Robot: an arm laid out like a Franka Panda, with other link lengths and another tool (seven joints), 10 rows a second.
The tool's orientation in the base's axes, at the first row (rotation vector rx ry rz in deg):
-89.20 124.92 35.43
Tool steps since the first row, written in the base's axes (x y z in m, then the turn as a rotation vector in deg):
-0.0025 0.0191 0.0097 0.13 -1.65 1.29
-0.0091 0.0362 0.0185 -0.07 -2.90 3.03
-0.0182 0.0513 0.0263 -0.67 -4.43 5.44
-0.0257 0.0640 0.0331 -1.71 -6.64 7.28
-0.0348 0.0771 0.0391 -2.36 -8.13 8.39
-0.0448 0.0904 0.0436 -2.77 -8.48 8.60
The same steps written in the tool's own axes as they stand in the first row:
-0.0194 0.0091 0.0025 0.54 -0.43 -1.98
-0.0355 0.0213 0.0044 0.62 -0.38 -4.13
-0.0487 0.0353 0.0059 0.67 0.06 -7.02
-0.0600 0.0469 0.0070 1.70 0.65 -9.83
-0.0707 0.0600 0.0088 2.45 0.98 -11.62
-0.0805 0.0739 0.0119 2.74 1.30 -12.02

